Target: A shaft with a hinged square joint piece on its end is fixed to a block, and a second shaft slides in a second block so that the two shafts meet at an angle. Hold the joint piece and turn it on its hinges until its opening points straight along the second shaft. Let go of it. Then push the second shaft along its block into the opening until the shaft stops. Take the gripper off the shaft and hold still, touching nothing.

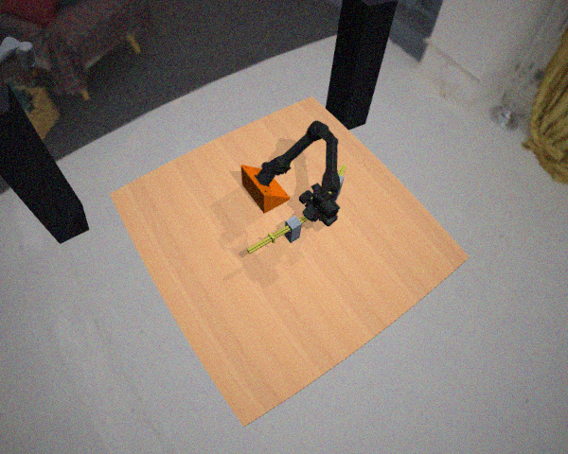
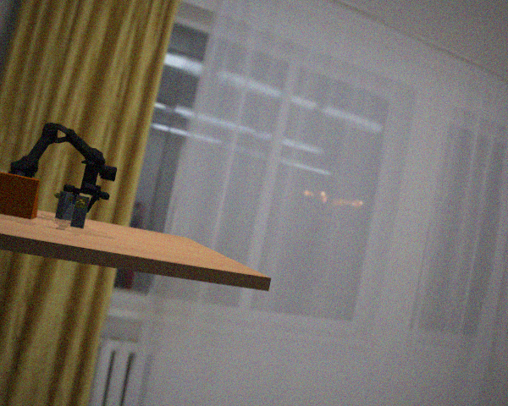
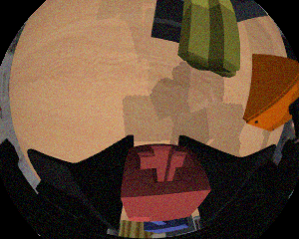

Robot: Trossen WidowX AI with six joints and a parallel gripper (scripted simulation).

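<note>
My gripper tip is now 4 cm below the red square joint piece and 1 cm to the right of it.
</note>
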